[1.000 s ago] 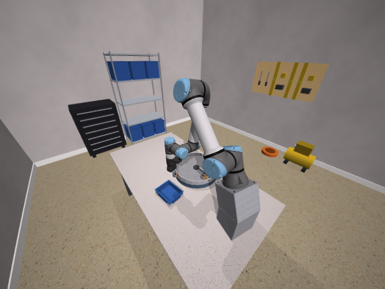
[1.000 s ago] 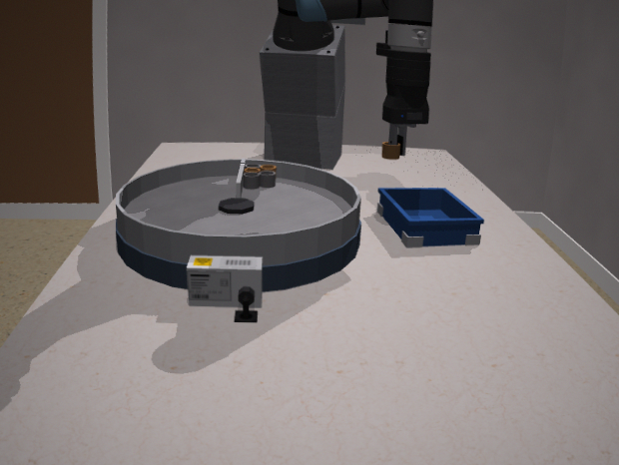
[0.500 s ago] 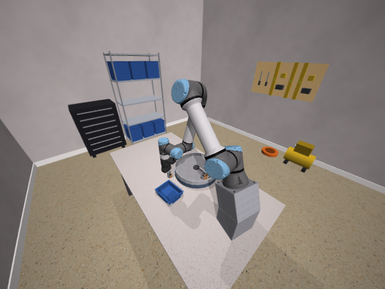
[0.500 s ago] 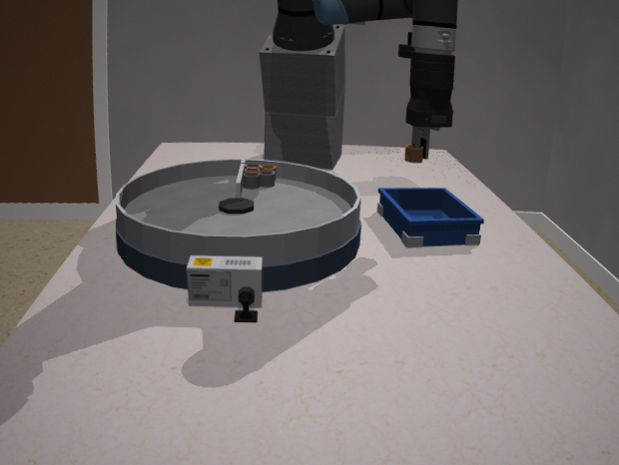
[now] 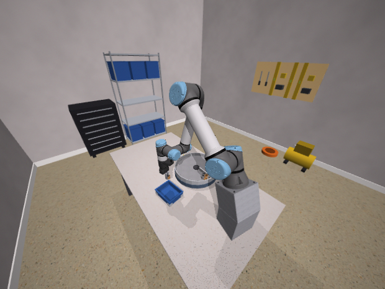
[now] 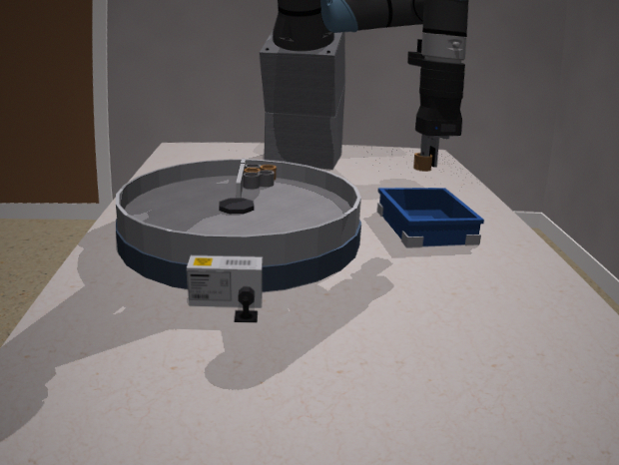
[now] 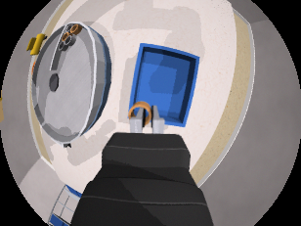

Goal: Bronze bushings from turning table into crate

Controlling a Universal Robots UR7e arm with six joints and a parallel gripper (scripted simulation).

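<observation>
The blue crate lies 4 cm behind my hand, 3 cm to the left of it and 13 cm below it. Also, from my hand: grey turning table (4 cm behind, 33 cm to the right, 10 cm below).
</observation>
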